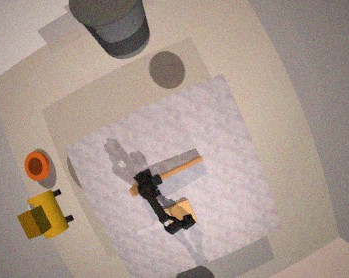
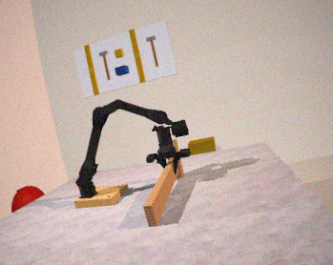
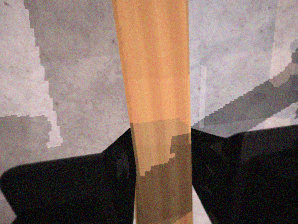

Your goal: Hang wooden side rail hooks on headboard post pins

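Now: gripper tip 1 cm past the wooden headboard post, 11 cm to the right of it and 4 cm below it.
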